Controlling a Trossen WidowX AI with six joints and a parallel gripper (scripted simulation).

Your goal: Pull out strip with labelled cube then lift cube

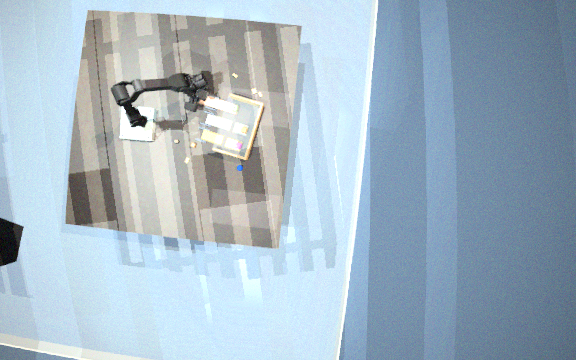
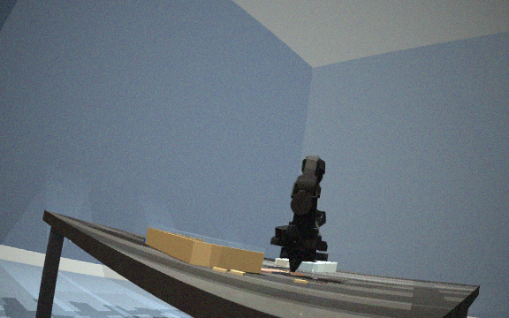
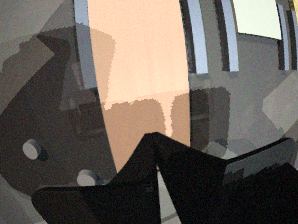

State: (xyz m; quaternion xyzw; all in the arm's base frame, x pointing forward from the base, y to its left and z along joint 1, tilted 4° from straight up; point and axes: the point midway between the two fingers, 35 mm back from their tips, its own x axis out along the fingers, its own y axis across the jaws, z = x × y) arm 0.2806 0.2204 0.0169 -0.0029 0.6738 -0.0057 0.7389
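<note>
My gripper tip is 100 mm short of the strip. Also, from my gripper tip: labelled cube: 210 mm ahead, 20 mm above; blue dot: 330 mm ahead, 310 mm to the right.
</note>
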